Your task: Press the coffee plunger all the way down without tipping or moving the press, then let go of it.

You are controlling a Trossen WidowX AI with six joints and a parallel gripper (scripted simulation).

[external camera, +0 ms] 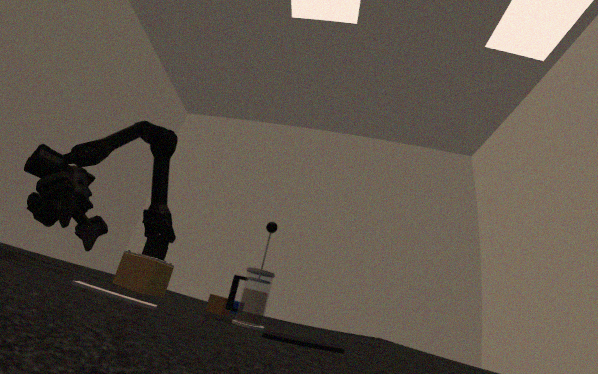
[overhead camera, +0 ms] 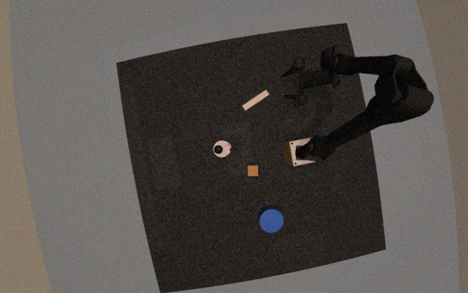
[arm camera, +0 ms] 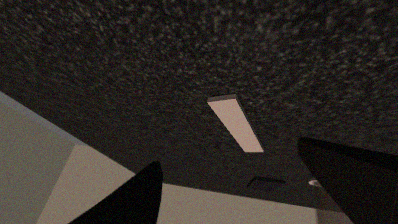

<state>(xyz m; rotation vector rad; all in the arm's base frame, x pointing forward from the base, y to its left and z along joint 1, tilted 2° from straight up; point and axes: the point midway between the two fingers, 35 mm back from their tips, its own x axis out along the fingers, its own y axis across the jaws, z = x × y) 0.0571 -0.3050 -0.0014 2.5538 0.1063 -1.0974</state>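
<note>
The coffee press lies 260 mm ahead of my gripper tip, 290 mm to the left of it and 50 mm above it. Round my gripper tip: orange block 130 mm ahead, 390 mm to the left, 50 mm below; pale flat strip 110 mm ahead, 40 mm to the left, 70 mm below; blue disc 40 mm ahead, 640 mm to the left, 50 mm below.
</note>
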